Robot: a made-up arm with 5 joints.
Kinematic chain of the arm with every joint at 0, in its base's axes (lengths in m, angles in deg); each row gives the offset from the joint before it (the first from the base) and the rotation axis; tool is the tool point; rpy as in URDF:
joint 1: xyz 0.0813 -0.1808 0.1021 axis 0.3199 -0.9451 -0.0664
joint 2: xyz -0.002 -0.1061 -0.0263 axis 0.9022 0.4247 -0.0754
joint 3: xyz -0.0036 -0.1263 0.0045 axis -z
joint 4: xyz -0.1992 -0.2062 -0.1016 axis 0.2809 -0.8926 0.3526
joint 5: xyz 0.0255 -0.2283 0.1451 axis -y
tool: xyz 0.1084 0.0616 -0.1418 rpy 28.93 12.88 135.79
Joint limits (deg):
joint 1: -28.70..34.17
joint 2: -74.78..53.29
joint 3: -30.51..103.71
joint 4: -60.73..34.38
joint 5: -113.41..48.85
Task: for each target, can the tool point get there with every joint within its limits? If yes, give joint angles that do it. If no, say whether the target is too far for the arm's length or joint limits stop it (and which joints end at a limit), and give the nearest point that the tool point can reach.
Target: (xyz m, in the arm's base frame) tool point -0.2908 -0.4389 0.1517
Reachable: yes | joints -19.14 10.24 75.37 25.21 -6.29
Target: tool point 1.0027 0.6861 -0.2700
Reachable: no: too far | nearest point 0.0637 -0.0725 -0.3081 | short by 1.208 m
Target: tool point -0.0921 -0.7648 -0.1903
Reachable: yes | joints 23.48 3.49 -5.81 -17.44 -62.75
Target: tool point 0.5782 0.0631 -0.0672
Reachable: no: joint limits stop it (at a limit: joint 1, joint 2, joint 3, joint 5) | nearest point 0.1115 -0.1524 -0.3101 | short by 0.569 m
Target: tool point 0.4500 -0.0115 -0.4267
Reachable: no: joint limits stop it (at a limit: joint 1, joint 3, joint 5) | nearest point 0.1406 -0.1887 -0.3592 | short by 0.363 m
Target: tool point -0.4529 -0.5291 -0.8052
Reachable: no: too far | nearest point -0.2116 -0.4866 -0.4560 | short by 0.427 m
